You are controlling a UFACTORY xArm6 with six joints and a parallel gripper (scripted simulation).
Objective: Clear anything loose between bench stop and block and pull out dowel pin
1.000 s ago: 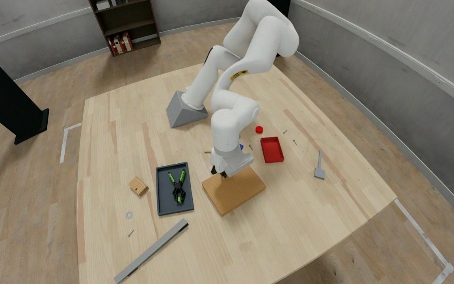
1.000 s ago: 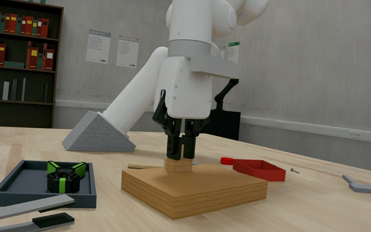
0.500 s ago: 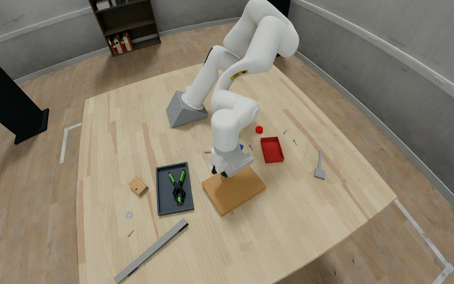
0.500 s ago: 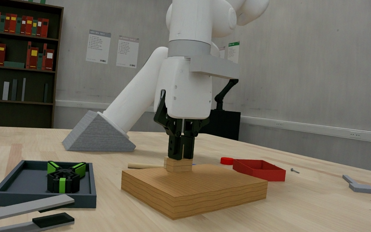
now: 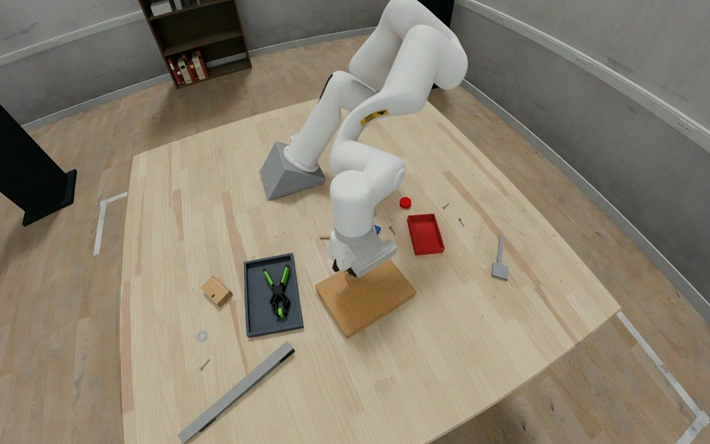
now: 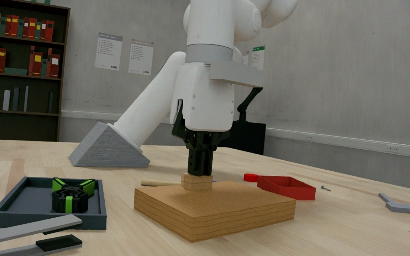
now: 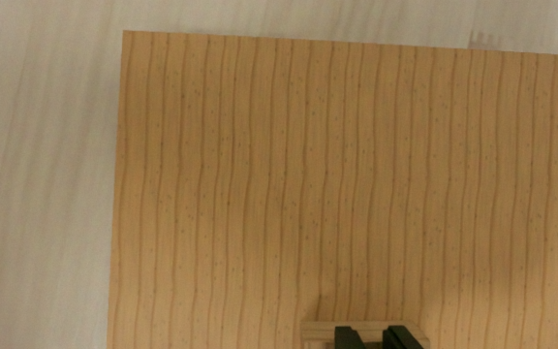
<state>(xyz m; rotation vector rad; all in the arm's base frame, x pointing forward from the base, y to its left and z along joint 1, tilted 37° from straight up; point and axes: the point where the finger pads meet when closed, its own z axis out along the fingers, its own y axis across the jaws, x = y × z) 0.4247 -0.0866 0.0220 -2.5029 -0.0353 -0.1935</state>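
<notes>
Right now my hand is 2 cm above the dowel pin. The rest, counted from my hand: loose dowel: 14 cm behind, 2 cm to the left, 7 cm below; then bench board: 4 cm ahead, 5 cm below; then small wooden block: 3 cm below.
</notes>
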